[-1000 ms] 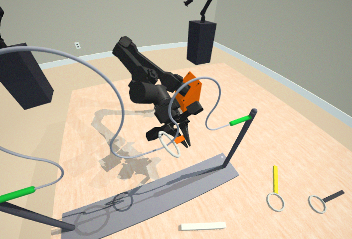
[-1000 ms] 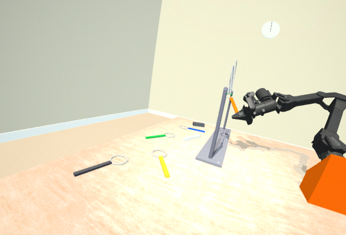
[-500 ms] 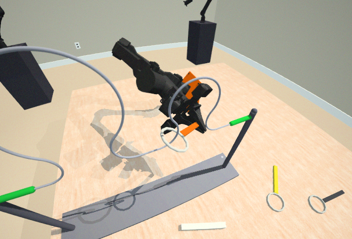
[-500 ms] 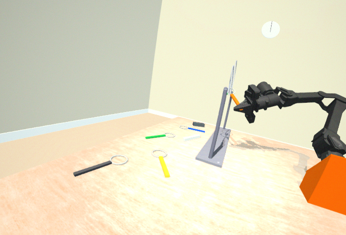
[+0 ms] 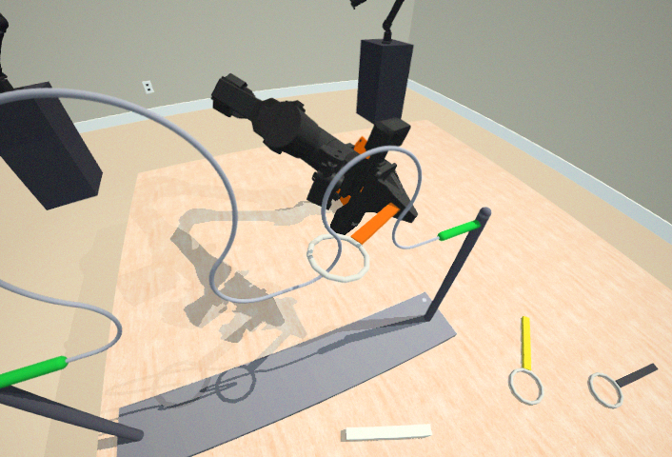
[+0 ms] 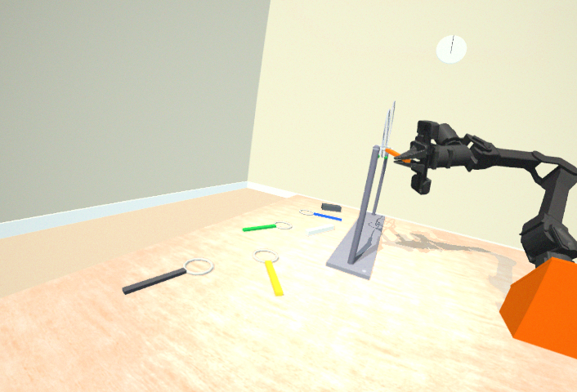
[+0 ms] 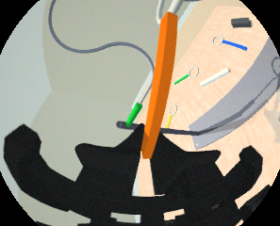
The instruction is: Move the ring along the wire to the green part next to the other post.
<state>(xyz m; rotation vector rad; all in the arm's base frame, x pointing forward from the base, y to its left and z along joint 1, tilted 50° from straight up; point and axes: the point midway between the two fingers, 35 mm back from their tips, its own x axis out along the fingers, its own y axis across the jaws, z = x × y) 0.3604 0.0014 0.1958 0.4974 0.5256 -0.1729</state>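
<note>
Now: gripper tip 1 cm short of the orange-handled ring, 9 cm to the left of it and 2 cm below it. Round my gripper tip: yellow-handled ring 22 cm ahead, 19 cm to the left, 28 cm below; white bar 18 cm ahead, 11 cm to the right, 27 cm below; dark-handled ring 36 cm ahead, 33 cm to the left, 28 cm below.
</note>
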